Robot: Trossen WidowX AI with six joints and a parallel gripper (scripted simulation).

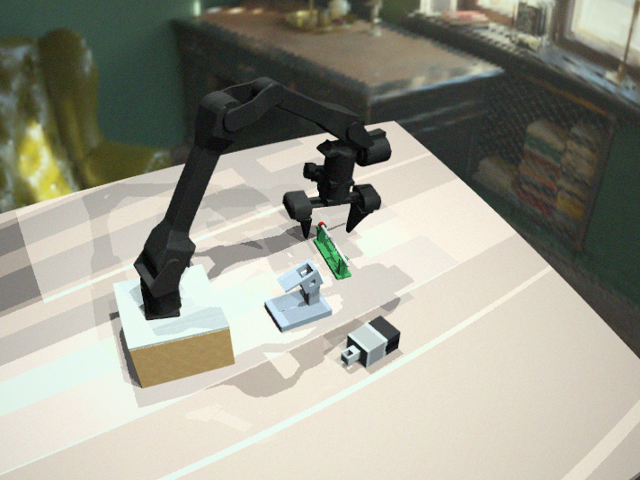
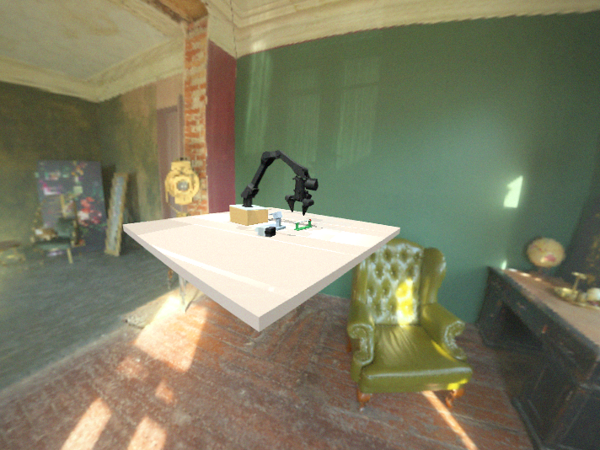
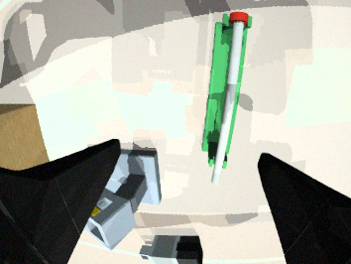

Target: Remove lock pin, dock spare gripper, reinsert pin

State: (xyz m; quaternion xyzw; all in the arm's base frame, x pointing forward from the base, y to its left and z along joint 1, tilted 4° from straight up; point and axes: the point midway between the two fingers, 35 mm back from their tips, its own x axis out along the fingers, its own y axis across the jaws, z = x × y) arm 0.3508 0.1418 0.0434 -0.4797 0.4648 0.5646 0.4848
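Now: gripper tip 1 cm short of the spare gripper, 25 cm to the left of it and 7 cm above it. Round my gripper tip: green rack: 2 cm ahead, 3 cm to the left, 7 cm below; then grey mount: 8 cm behind, 10 cm to the right, 4 cm below.
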